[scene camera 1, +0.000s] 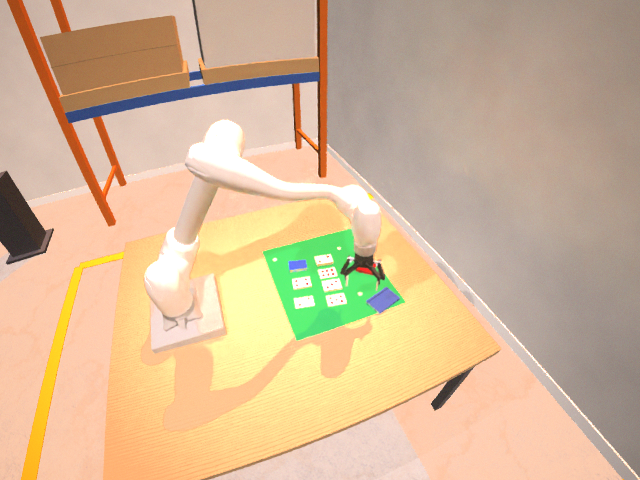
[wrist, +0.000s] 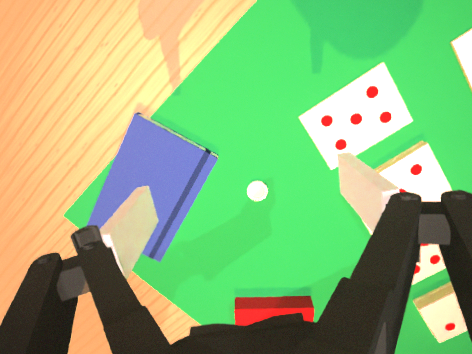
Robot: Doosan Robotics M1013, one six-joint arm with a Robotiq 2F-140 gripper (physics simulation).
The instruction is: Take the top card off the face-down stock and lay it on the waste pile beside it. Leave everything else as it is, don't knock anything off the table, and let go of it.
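Frame: origin at the arm's base, x ahead, y left, z up, level; centimetres.
Seen in the pictures: gripper, fingertip midpoint: (scene camera 1: 361, 286) (wrist: 244, 189); arm's base, link origin: (scene camera 1: 180, 309).
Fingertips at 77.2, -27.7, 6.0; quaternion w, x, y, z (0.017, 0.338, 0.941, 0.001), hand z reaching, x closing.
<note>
Offsets run from my fingertips to a thing's top centre, as dx, dy, dz. Level surfaces: height alone.
A small blue face-down stack {-16.6, +33.8, -9.2} (scene camera 1: 297, 265) lies at the left back of the green mat {dz -11.0} (scene camera 1: 311, 324) (wrist: 240, 90). A face-up white pile {-2.5, +31.7, -9.5} (scene camera 1: 324, 259) lies just right of it, and another face-up pile {-19.4, +22.3, -9.8} (scene camera 1: 301, 282) lies in front of it. The frames do not settle which one is the waste pile. My gripper (scene camera 1: 362, 286) (wrist: 244, 189) is open and empty, above the right part of the mat, away from the blue stack. The blue stack does not show in the wrist view.
A larger blue, book-like item {+10.1, -4.5, -9.8} (scene camera 1: 383, 300) (wrist: 155, 180) lies at the mat's right front corner, below one finger. A white disc {+2.6, +3.9, -10.6} (scene camera 1: 360, 293) (wrist: 257, 191) lies between the fingers' positions. A five-spot card {-9.1, +6.0, -10.7} (scene camera 1: 336, 299) (wrist: 355, 119) and a red block {+14.1, +16.8, -9.0} (scene camera 1: 366, 269) (wrist: 274, 309) are nearby.
</note>
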